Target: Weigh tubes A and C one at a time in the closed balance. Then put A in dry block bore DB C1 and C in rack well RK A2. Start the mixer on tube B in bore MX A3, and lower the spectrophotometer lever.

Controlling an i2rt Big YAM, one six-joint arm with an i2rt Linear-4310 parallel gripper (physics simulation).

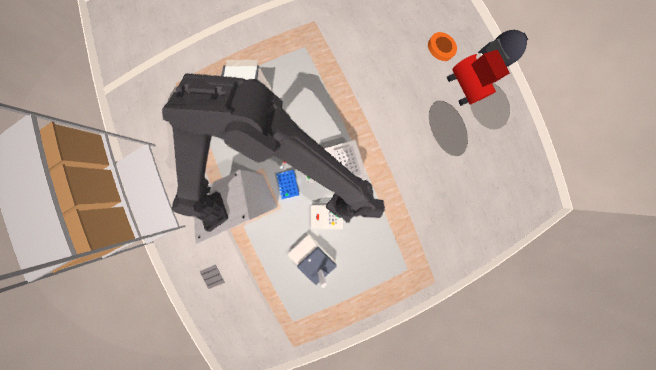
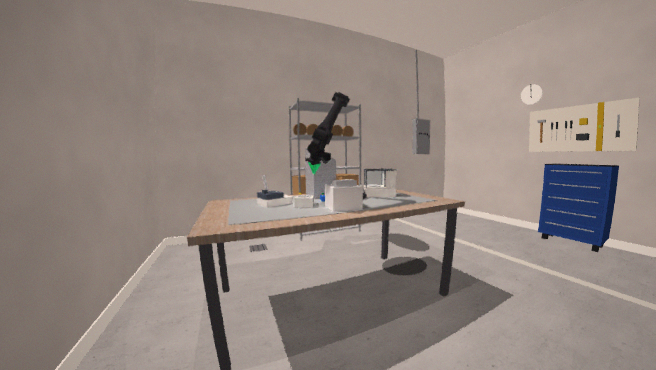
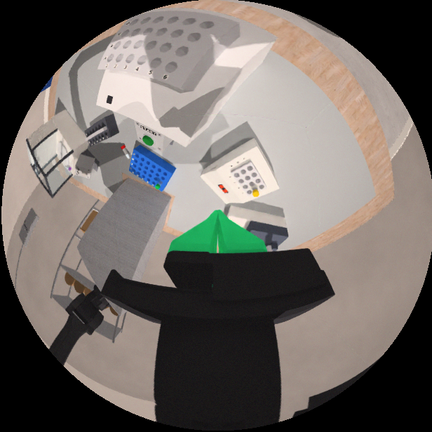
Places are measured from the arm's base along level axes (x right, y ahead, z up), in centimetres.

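Pixels of known places: gripper, fingertip midpoint: [image 1: 333, 207] [image 2: 313, 173]; arm's base at its link origin: [image 1: 214, 211].
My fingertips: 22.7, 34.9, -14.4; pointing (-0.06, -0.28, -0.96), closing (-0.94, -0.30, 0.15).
Ahead of a thing's pixels: the offset from my fingertips to its middle, as dx, dy, dz. "spot": to the spot under its first point.
My gripper [image 2: 314, 170] [image 3: 217, 214] is shut and empty, above the table near the cream dry block @(+4.1, -5.2, -17.2) [image 1: 325, 225] [image 2: 303, 202] [image 3: 213, 176]. A yellow-capped tube [image 3: 255, 193] stands in a corner bore of that block. The blue rack @(-19.7, -12.6, -19.1) [image 1: 287, 183] [image 3: 150, 165] holds a green-capped tube @(-15.6, -15.2, -17.6) [image 1: 286, 194] [image 3: 157, 187]. A red-capped tube [image 3: 125, 150] is beside the rack. The white mixer @(-13.8, +9.5, -12.2) [image 2: 344, 199] [image 3: 125, 102] shows no cap in its visible bores. The glass balance [image 1: 241, 70] [image 2: 382, 190] [image 3: 52, 162] is at the far end. The spectrophotometer @(spot: +19.7, -21.6, -12.6) [image 1: 316, 263] [image 2: 271, 200] has its lever @(+24.8, -21.9, -6.3) [image 2: 265, 183] raised. Tube letters are unreadable.
A green START button [image 3: 148, 140] is on a small box between rack and mixer. A dark slotted block [image 3: 102, 129] stands near the balance. A tall grey panel [image 2: 321, 181] [image 3: 127, 225] rises beside the rack. A second black arm [image 1: 192, 170] [image 3: 75, 325] stands behind it.
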